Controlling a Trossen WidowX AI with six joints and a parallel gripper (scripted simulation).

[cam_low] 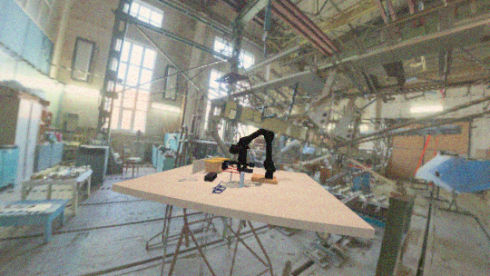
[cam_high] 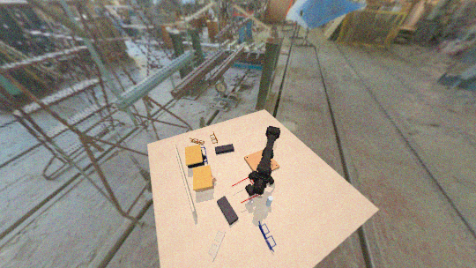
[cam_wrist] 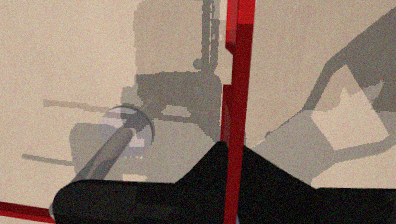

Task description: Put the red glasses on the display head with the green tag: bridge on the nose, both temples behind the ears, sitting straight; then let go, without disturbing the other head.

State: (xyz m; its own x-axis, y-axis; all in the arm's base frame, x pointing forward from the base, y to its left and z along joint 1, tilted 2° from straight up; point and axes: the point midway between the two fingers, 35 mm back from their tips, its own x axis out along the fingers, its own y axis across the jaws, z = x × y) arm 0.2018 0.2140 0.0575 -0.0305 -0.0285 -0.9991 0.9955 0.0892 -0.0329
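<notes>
Right now my gripper tip is 7 cm short of the post, 2 cm to the right of it and 3 cm above it. Round my gripper tip: long white bar 43 cm ahead, 33 cm to the right; pale blue piece 3 cm behind, 9 cm to the left, 1 cm below.
</notes>
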